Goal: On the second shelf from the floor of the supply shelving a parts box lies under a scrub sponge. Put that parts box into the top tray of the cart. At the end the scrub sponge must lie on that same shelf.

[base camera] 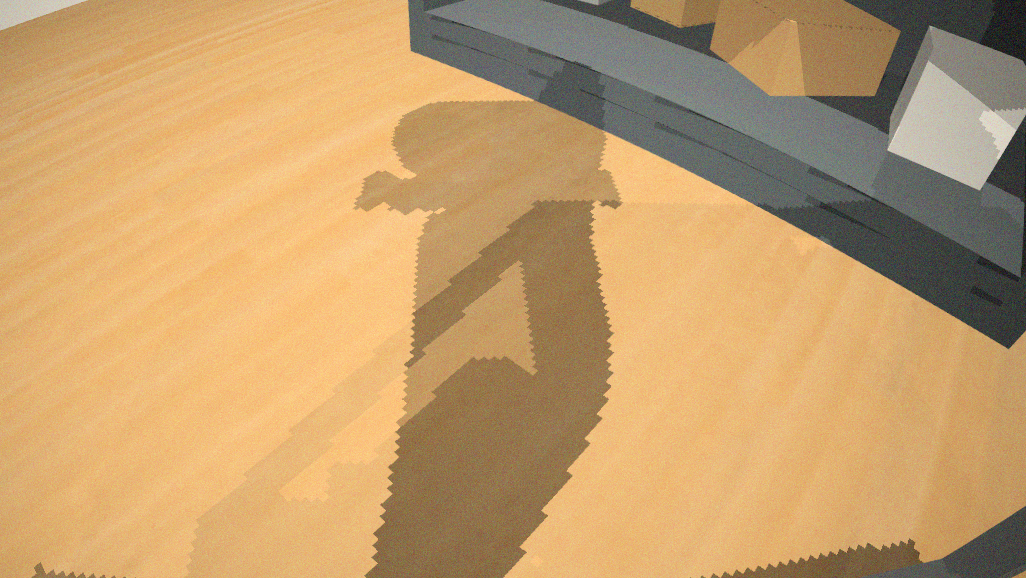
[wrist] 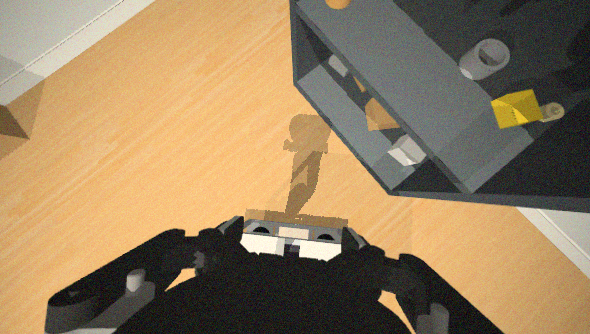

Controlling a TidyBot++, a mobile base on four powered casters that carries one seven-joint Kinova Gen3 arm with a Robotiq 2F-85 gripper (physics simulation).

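Frame: origin at the arm's base, x ahead, y left, z up, level; metres.
Seen in the pictures: gripper, fingertip midpoint: (wrist: 292,232).
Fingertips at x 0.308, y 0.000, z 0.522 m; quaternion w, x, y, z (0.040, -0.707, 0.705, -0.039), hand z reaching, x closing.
Observation:
Pixels of each thing's top centre, then the offset from my fingertips to it. "spot": a spot on its surface instead.
- yellow block, top centre: (wrist: 525,106) dz -0.340, dx +0.335, dy -0.623 m
- grey-white cup, top centre: (wrist: 491,54) dz -0.337, dx +0.487, dy -0.531 m
- small tan roll, top centre: (wrist: 555,110) dz -0.360, dx +0.340, dy -0.729 m
- orange round thing, surface spot: (wrist: 338,2) spot: dz -0.364, dx +0.659, dy -0.073 m
- white box, top centre: (base camera: 980,54) (wrist: 417,145) dz -0.712, dx +0.304, dy -0.572 m
The dark grey supply shelving (base camera: 717,159) (wrist: 425,90) stands at the upper right of both views. In the wrist view, the board above its lowest shelf bears a yellow block (wrist: 515,110) near its right end; I cannot tell whether this is the scrub sponge or the parts box, or whether one lies under it. The cart does not show. My gripper (wrist: 292,232) is open and empty, high above the floor, in front of and apart from the shelving.
A grey-white cup (wrist: 489,57), a small tan roll (wrist: 553,111) and an orange round thing (wrist: 338,2) are on the upper board. The lowest shelf holds a white box (base camera: 940,114) (wrist: 407,151) and brown boxes. White walls show at the wrist view's upper left and lower right.

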